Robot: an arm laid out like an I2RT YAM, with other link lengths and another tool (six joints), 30 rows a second.
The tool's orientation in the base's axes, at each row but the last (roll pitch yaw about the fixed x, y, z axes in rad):
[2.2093 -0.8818 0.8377]
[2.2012 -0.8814 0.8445]
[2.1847 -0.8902 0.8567]
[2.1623 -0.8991 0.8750]
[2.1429 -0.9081 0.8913]
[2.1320 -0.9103 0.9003]
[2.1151 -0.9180 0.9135]
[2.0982 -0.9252 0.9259]
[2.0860 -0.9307 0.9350]
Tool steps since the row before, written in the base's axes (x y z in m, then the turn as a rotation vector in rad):
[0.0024 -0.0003 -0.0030 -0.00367 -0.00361 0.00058]
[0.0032 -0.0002 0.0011 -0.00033 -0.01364 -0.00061]
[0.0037 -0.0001 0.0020 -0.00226 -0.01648 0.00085]
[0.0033 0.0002 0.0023 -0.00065 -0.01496 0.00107]
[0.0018 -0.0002 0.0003 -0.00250 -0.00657 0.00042]
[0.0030 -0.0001 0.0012 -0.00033 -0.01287 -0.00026]
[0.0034 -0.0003 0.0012 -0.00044 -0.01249 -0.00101]
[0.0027 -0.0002 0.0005 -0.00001 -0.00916 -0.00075]
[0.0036 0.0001 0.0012 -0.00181 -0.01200 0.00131]
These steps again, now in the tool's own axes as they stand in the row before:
[-0.0014 -0.0012 0.0034 -0.00282 0.00330 -0.00283]
[0.0021 0.0008 0.0025 -0.00710 0.01137 0.00261]
[0.0030 0.0012 0.0027 -0.00811 0.01452 0.00088]
[0.0032 0.0011 0.0022 -0.00657 0.01335 0.00198]
[0.0008 0.0003 0.0016 -0.00378 0.00583 -0.00116]
[0.0020 0.0007 0.0024 -0.00652 0.01086 0.00231]
[0.0021 0.0009 0.0028 -0.00697 0.01015 0.00237]
[0.0013 0.0004 0.0024 -0.00501 0.00743 0.00203]
[0.0023 0.0005 0.0030 -0.00536 0.01096 0.00031]

